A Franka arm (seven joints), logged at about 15 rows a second.
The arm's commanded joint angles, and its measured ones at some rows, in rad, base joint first. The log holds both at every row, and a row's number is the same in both.
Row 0, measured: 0.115, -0.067, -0.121, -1.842, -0.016, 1.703, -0.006
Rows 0 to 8, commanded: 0.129, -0.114, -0.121, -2.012, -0.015, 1.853, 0.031; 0.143, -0.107, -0.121, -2.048, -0.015, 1.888, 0.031; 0.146, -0.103, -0.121, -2.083, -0.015, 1.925, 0.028; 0.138, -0.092, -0.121, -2.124, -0.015, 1.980, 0.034; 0.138, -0.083, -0.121, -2.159, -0.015, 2.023, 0.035; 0.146, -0.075, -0.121, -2.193, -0.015, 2.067, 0.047; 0.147, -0.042, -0.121, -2.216, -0.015, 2.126, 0.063; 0.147, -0.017, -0.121, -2.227, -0.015, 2.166, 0.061; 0.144, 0.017, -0.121, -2.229, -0.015, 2.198, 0.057
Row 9, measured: 0.137, -0.032, -0.118, -2.204, -0.016, 2.116, 0.038
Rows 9 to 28, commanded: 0.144, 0.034, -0.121, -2.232, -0.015, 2.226, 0.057; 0.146, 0.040, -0.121, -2.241, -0.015, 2.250, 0.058; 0.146, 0.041, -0.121, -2.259, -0.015, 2.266, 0.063; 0.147, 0.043, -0.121, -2.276, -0.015, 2.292, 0.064; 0.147, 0.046, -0.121, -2.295, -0.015, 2.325, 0.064; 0.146, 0.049, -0.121, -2.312, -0.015, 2.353, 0.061; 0.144, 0.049, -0.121, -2.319, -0.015, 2.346, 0.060; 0.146, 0.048, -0.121, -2.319, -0.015, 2.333, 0.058; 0.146, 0.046, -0.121, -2.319, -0.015, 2.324, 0.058; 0.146, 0.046, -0.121, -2.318, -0.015, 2.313, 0.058; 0.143, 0.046, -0.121, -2.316, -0.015, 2.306, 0.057; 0.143, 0.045, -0.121, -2.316, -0.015, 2.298, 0.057; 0.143, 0.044, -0.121, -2.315, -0.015, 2.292, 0.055; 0.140, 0.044, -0.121, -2.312, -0.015, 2.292, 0.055; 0.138, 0.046, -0.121, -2.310, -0.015, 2.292, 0.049; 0.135, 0.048, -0.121, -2.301, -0.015, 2.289, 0.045; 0.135, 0.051, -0.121, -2.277, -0.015, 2.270, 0.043; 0.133, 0.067, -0.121, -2.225, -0.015, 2.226, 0.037; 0.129, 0.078, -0.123, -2.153, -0.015, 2.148, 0.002; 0.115, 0.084, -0.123, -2.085, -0.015, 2.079, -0.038
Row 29, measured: 0.135, 0.064, -0.123, -2.220, -0.016, 2.214, 0.022
